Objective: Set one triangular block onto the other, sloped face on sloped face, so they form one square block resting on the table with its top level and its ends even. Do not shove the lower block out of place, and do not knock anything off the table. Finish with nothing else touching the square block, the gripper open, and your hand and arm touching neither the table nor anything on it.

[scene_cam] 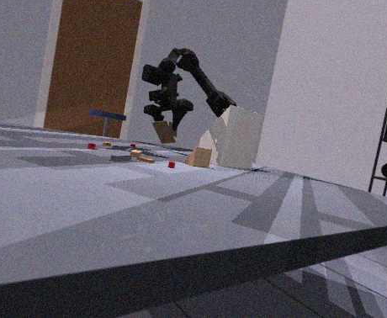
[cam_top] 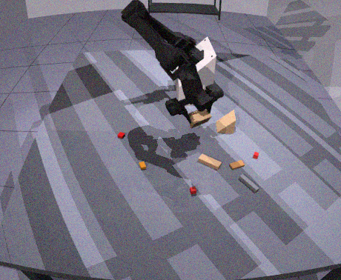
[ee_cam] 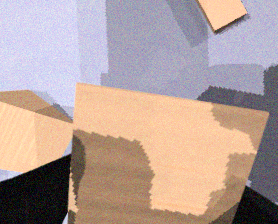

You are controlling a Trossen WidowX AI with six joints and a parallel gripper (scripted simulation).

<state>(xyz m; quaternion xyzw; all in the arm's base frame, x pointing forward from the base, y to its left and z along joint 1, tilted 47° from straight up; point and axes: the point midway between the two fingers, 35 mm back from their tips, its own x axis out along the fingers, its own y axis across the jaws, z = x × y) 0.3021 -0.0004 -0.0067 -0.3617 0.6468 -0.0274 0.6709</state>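
Right now my gripper tip is 110 mm short of the tan long block, 90 mm above it and 50 mm to the right of it. Also, from my gripper tip: grey bar 200 mm ahead, 180 mm to the left, 90 mm below; orange cube 170 mm to the right, 150 mm ahead, 90 mm below; triangular block 10 mm above.
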